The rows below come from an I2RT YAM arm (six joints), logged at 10 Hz.
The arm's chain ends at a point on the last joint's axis. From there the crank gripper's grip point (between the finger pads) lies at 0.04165 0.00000 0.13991 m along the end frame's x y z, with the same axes.
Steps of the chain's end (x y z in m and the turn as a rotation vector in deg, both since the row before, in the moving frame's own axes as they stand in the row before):
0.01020 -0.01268 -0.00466 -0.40 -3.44 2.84
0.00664 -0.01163 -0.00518 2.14 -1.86 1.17
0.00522 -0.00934 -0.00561 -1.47 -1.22 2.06
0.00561 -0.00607 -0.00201 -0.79 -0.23 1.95
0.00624 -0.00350 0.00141 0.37 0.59 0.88
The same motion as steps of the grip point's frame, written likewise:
0.00166 -0.00984 -0.00242 -0.40 -3.44 2.84
0.00212 -0.01607 -0.00398 2.14 -1.86 1.17
0.00214 -0.00430 -0.00482 -1.47 -1.22 2.06
0.00499 -0.00273 -0.00187 -0.79 -0.23 1.95
0.00768 -0.00375 0.00097 0.37 0.59 0.88

